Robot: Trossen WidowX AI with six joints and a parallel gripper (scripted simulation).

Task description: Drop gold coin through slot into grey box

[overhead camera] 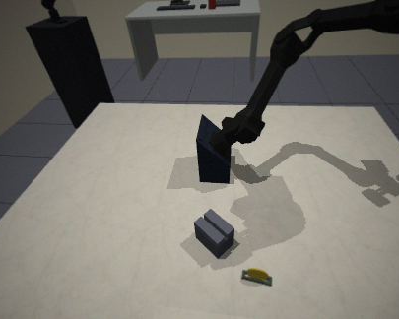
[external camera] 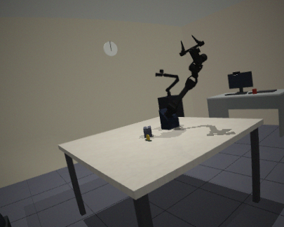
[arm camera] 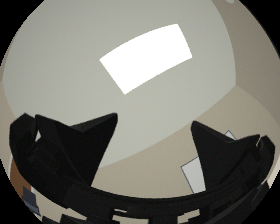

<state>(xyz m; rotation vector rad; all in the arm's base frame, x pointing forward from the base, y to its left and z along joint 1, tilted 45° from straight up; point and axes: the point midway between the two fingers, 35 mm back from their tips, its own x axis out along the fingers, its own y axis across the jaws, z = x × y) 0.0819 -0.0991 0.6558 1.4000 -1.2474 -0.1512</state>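
The gold coin lies 300 mm ahead of my gripper tip, 230 mm to the right of it and 670 mm below it.
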